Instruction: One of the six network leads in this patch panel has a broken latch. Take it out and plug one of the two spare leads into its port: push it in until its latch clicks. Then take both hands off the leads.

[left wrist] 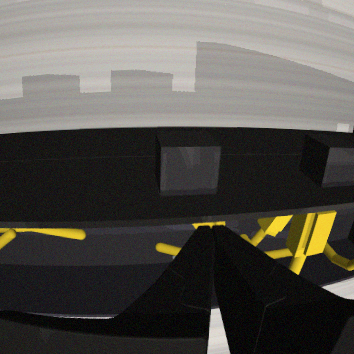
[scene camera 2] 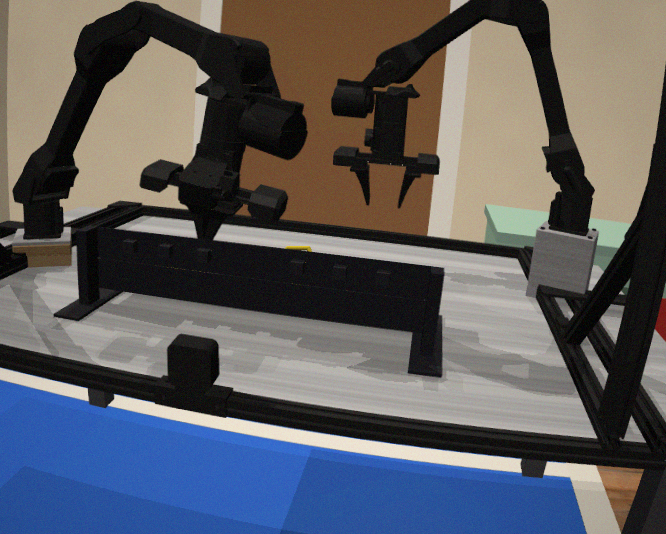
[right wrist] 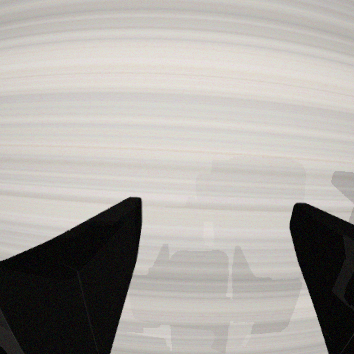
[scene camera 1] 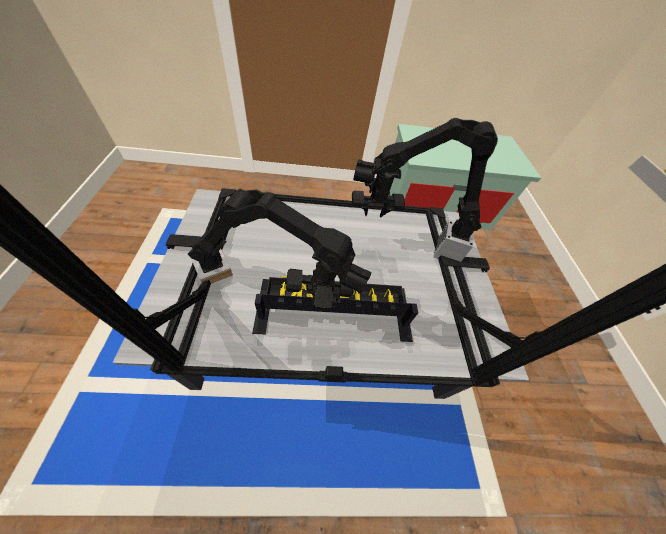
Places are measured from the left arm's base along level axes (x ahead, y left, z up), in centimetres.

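Where they show: left gripper, fingertip midpoint: (left wrist: 209,236); right gripper, fingertip midpoint: (scene camera 2: 383,206) (right wrist: 219,212) (scene camera 1: 373,216); left arm's base at its link origin: (scene camera 2: 42,234) (scene camera 1: 210,262); right arm's base at its link origin: (scene camera 2: 569,229) (scene camera 1: 460,233).
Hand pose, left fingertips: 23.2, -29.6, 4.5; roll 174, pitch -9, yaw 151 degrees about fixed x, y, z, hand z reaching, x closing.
Each offset is from my left fingertips to the centre of the thing, as dx, dy, dz. "pt": to the spot under its first point.
The black patch panel @(+6.2, -3.9, -3.4) (scene camera 1: 408,307) (scene camera 2: 266,278) (left wrist: 100,185) stands on two feet. Several yellow leads show in and behind it, such as one lead @(pt +21.1, -11.8, +0.3) (scene camera 1: 390,295) at its right part and another lead @(-4.2, +1.6, +0.4) (left wrist: 320,233) right of the left fingers. A yellow piece @(pt +13.5, +0.0, -0.3) (scene camera 2: 298,248) shows above its top edge. My left gripper (scene camera 2: 206,238) (left wrist: 209,236) is shut with its tips together, low behind the panel. A sliver of yellow @(pt +0.1, +2.5, -3.9) (left wrist: 210,224) shows just beyond the tips. My right gripper (scene camera 1: 374,214) (scene camera 2: 383,205) (right wrist: 219,212) is open and empty, high above the table's back. Broken and spare leads cannot be told apart.
A black frame (scene camera 1: 261,373) (scene camera 2: 389,427) borders the table. A small black block (scene camera 2: 192,361) stands on its front bar. My left arm (scene camera 1: 294,222) reaches over the panel and hides part of it in scene camera 1. A green cabinet (scene camera 1: 461,166) stands beyond the table at the back right.
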